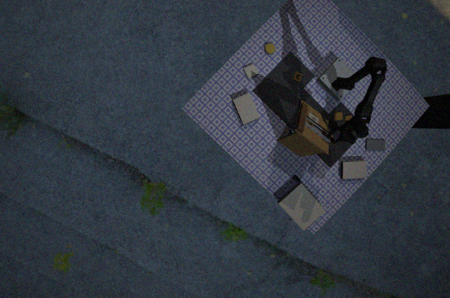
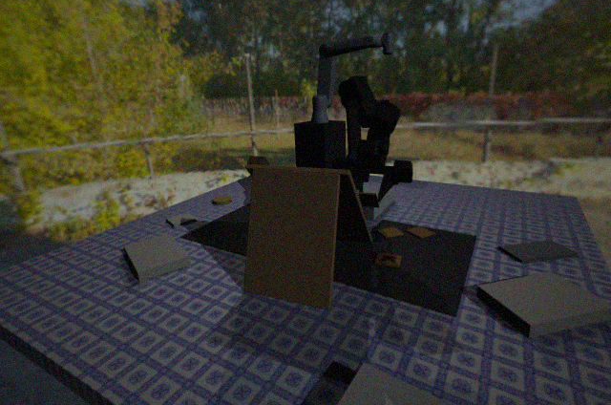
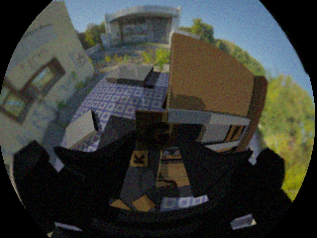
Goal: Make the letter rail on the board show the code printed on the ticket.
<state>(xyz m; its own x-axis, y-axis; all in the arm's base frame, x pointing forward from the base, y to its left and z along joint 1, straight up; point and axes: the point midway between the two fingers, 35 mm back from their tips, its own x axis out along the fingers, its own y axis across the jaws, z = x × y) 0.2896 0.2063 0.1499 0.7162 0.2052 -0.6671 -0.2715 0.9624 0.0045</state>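
Now: gripper tip 50 mm short of the letter tile marked f and 160 mm to the left of it. From my gripper tip the other things lie so: letter tile marked g right at my gripper tip; then brown letter board 50 mm ahead, 110 mm to the right, 70 mm below; then dark mat 110 mm behind, 200 mm to the right, 170 mm below.
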